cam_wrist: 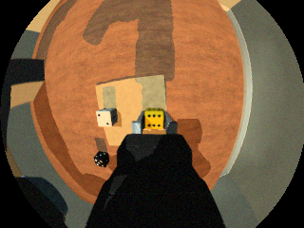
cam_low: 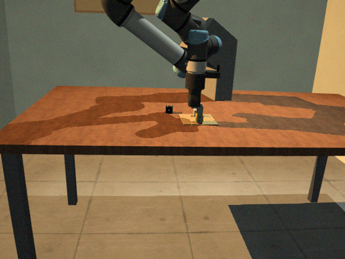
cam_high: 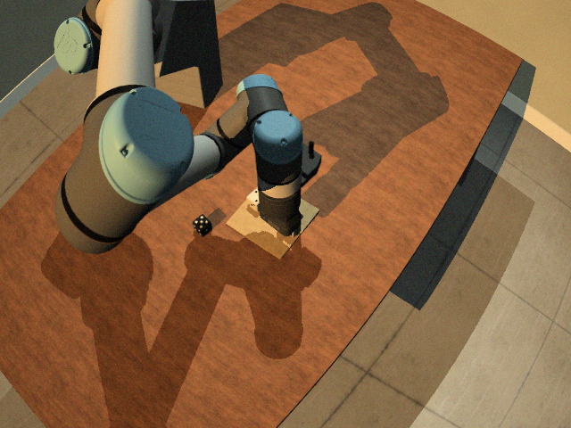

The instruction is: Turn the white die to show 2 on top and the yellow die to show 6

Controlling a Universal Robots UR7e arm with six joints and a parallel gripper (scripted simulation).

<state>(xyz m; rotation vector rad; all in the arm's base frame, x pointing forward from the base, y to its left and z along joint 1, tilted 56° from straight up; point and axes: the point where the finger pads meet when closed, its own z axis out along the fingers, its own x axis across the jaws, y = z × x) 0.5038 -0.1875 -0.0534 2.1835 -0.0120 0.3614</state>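
Right now my hand is right at the yellow die. Also, from my hand: white die (90 mm behind, 10 mm to the left, 10 mm below); then tan mat (40 mm behind, 30 mm below, 10 mm to the left); then black die (150 mm behind, 100 mm to the right, 10 mm below).
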